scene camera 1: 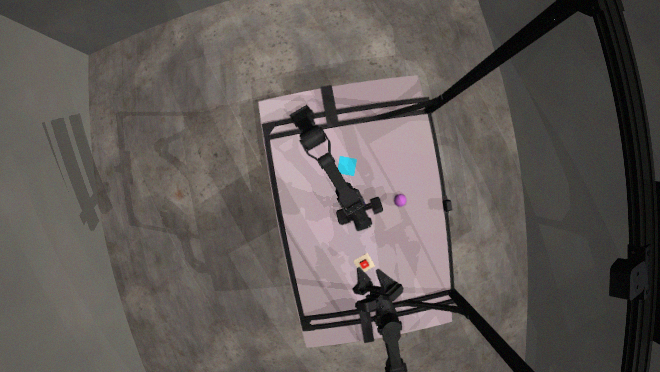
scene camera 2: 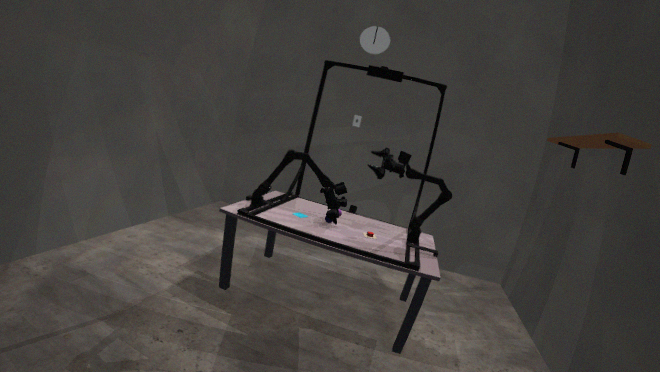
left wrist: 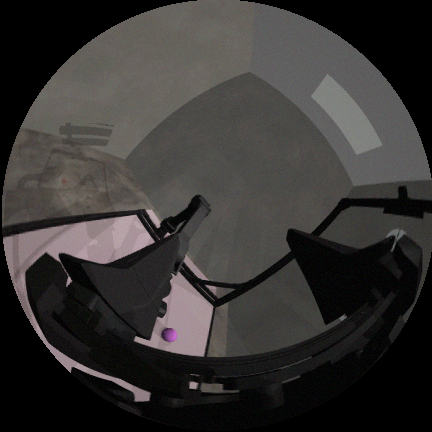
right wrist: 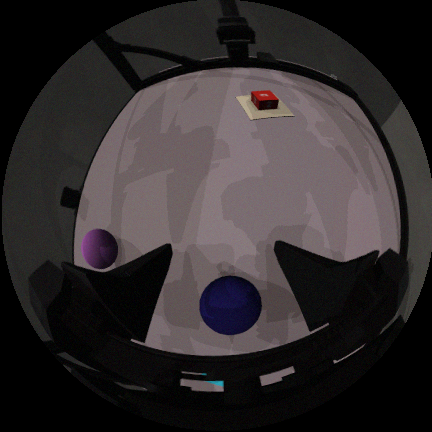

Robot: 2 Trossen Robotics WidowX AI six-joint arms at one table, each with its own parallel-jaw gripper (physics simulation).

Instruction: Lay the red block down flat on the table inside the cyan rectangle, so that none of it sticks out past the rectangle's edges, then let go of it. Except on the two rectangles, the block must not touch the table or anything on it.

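Seen in the pictures: left gripper, fingertip midpoint: [scene camera 1: 367, 268] [scene camera 2: 369, 158] [left wrist: 234, 236]; right gripper, fingertip midpoint: [scene camera 2: 337, 220] [right wrist: 223, 247]; left arm's base, origin of the base link: [scene camera 2: 412, 241] [right wrist: 238, 59]; right arm's base, origin of the base link: [scene camera 1: 303, 118] [scene camera 2: 256, 205] [left wrist: 158, 233].
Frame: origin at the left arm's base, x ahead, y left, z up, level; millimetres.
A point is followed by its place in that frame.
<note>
The red block [scene camera 1: 364, 264] {x 250, y 80, z 0 mm} [scene camera 2: 370, 234] {x 244, y 95, z -5 mm} [right wrist: 264, 99] {x 265, y 81, z 0 mm} lies flat on a cream rectangle [scene camera 1: 369, 257] {x 276, y 56, z -18 mm} [right wrist: 270, 114] {x 278, y 93, z -18 mm}. The cyan rectangle [scene camera 1: 347, 166] {x 683, y 134, z -18 mm} [scene camera 2: 300, 215] {x 679, y 143, z -18 mm} is bare; a sliver of it [right wrist: 216, 383] {x 716, y 130, z -18 mm} shows in the right wrist view. My right gripper [right wrist: 223, 247] {x 468, y 73, z 3 mm} is open and empty, pointing down low over the table between the two rectangles, with the block ahead of it, well apart. My left gripper [scene camera 1: 369, 271] {x 361, y 96, z 417 mm} [scene camera 2: 370, 158] {x 361, y 96, z 417 mm} [left wrist: 234, 236] {x 361, y 96, z 417 mm} is open and empty, held high above the table at the block's end, its fingers pointing roughly level. The block does not show in the left wrist view.
A blue ball [scene camera 2: 328, 219] {x 509, y 115, z 7 mm} [right wrist: 230, 305] {x 501, y 90, z 29 mm} is close to my right gripper, between and below its fingers in the right wrist view. A purple ball [scene camera 1: 400, 200] {x 528, y -81, z 36 mm} [scene camera 2: 339, 213] {x 508, y -69, z 12 mm} [left wrist: 169, 335] {x 512, y -78, z 30 mm} [right wrist: 100, 248] {x 517, y -61, z 20 mm} is off to one side. A black frame borders the table.
</note>
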